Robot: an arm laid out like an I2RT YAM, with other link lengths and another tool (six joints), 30 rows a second.
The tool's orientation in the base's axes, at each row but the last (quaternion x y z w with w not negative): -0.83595, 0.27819, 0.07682, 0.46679; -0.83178, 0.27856, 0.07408, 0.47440; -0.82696, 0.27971, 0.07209, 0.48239; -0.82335, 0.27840, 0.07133, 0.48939; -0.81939, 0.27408, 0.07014, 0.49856; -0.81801, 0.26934, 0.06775, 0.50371; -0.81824, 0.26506, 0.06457, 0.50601; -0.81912, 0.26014, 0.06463, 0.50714; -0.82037, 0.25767, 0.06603, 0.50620; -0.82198, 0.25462, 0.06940, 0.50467
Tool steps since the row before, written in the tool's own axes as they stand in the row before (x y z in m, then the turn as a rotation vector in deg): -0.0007, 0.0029, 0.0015, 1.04, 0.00, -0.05; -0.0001, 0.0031, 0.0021, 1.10, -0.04, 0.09; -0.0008, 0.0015, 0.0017, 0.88, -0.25, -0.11; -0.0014, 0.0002, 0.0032, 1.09, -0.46, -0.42; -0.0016, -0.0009, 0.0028, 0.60, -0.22, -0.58; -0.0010, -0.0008, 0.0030, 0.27, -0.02, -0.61; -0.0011, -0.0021, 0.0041, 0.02, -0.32, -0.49; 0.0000, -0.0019, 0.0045, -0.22, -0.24, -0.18; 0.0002, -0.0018, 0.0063, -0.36, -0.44, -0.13; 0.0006, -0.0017, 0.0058, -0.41, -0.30, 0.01
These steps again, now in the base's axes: -0.0019, 0.0003, -0.0027, 0.86, -0.45, -0.38; -0.0014, 0.0006, -0.0034, 0.95, -0.34, -0.44; -0.0012, 0.0012, -0.0017, 0.85, -0.34, -0.10; -0.0008, 0.0032, -0.0012, 1.09, -0.61, 0.14; -0.0004, 0.0033, -0.0001, 0.53, -0.65, 0.22; 0.0000, 0.0032, -0.0004, 0.14, -0.62, 0.21; 0.0008, 0.0047, 0.0001, 0.10, -0.32, 0.48; 0.0016, 0.0046, -0.0006, -0.10, 0.01, 0.36; 0.0020, 0.0060, -0.0017, -0.11, 0.17, 0.55; 0.0022, 0.0054, -0.0017, -0.20, 0.26, 0.39
